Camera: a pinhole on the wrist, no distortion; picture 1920 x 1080 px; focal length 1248.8 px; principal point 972.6 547.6 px. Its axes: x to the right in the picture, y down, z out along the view. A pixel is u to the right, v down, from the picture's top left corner.
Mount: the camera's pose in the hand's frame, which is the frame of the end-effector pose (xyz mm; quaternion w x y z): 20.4 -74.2 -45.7 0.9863 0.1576 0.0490 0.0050
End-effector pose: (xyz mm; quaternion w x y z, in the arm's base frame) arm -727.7 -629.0 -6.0 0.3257 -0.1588 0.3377 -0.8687
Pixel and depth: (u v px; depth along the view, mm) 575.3 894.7 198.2
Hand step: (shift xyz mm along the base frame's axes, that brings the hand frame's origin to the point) 59.4 -16.9 176.3
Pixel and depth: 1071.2 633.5 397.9
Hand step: 21.2 -127.9 365.5
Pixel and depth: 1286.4 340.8 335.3
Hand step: -83.9 -82.9 343.1
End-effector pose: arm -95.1 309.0 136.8 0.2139 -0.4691 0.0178 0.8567
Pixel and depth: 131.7 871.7 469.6
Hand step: -212.4 123.0 480.7
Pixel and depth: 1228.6 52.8 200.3
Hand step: -48.6 246.1 34.9
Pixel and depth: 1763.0 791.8 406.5
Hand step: -372.9 296.6 -47.3
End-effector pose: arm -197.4 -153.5 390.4 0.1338 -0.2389 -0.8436 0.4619
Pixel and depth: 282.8 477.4 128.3
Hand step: -38.1 -133.4 60.2
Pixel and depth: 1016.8 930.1 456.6
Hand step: -284.0 -300.9 -160.0
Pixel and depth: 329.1 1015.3 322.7
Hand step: -61.7 -312.4 -115.0
